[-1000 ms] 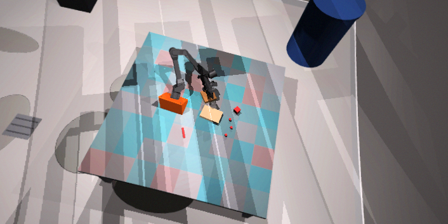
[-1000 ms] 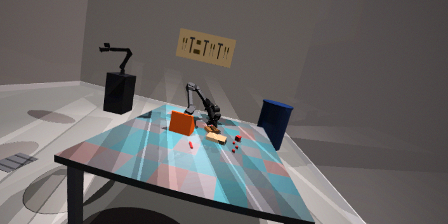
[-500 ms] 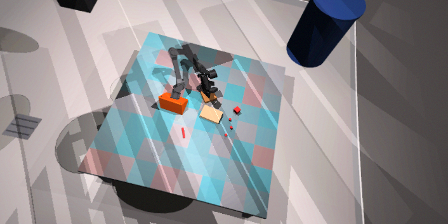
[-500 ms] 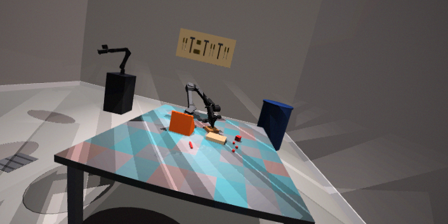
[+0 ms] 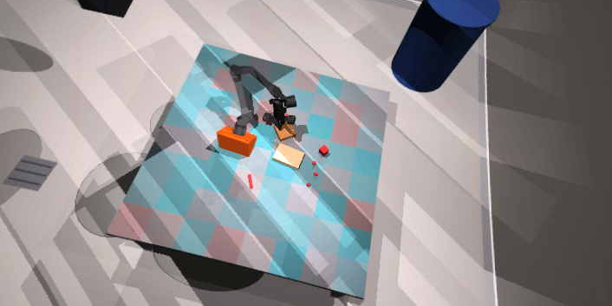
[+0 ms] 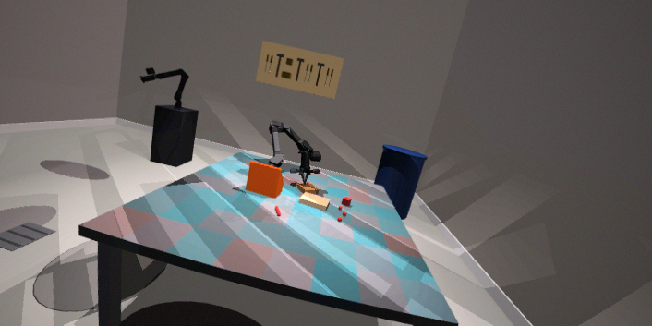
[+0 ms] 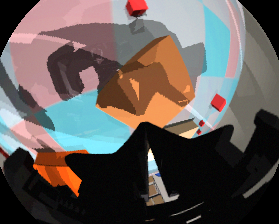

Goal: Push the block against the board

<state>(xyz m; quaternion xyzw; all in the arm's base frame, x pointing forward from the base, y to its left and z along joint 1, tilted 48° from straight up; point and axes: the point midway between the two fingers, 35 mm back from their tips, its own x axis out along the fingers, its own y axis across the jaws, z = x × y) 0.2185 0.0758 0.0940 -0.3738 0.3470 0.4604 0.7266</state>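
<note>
My gripper tip is now 3 cm short of the orange square block, 2 cm to the right of it and 3 cm above it. Also, from my gripper tip: board 8 cm ahead, 15 cm to the right, 3 cm below; red stick 10 cm behind, 34 cm to the right, 4 cm below; red cube 28 cm ahead, 7 cm to the right, 2 cm below.
</note>
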